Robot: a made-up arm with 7 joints. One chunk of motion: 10 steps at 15 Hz.
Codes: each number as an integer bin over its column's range. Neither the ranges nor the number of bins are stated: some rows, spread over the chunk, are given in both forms.
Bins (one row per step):
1: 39 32 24 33 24 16
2: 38 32 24 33 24 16
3: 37 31 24 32 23 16
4: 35 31 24 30 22 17
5: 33 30 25 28 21 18
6: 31 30 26 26 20 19
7: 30 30 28 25 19 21
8: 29 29 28 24 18 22
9: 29 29 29 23 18 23
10: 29 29 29 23 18 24
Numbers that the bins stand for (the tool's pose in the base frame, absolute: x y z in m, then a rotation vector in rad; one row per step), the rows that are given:
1: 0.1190 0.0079 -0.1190 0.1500 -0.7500 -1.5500
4: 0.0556 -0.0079 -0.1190 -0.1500 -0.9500 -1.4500
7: -0.0238 -0.0238 -0.0556 -0.6500 -1.2500 -1.0500
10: -0.0397 -0.0397 -0.0397 -0.8500 -1.3500 -0.7500
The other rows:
2: 0.1032 0.0079 -0.1190 0.1500 -0.7500 -1.5500
3: 0.0873 -0.0079 -0.1190 0.0500 -0.8500 -1.5500
5: 0.0238 -0.0238 -0.1032 -0.3500 -1.0500 -1.3500
6: -0.0079 -0.0238 -0.0873 -0.5500 -1.1500 -1.2500
8: -0.0397 -0.0397 -0.0556 -0.7500 -1.3500 -0.9500
9: -0.0397 -0.0397 -0.0397 -0.8500 -1.3500 -0.8500

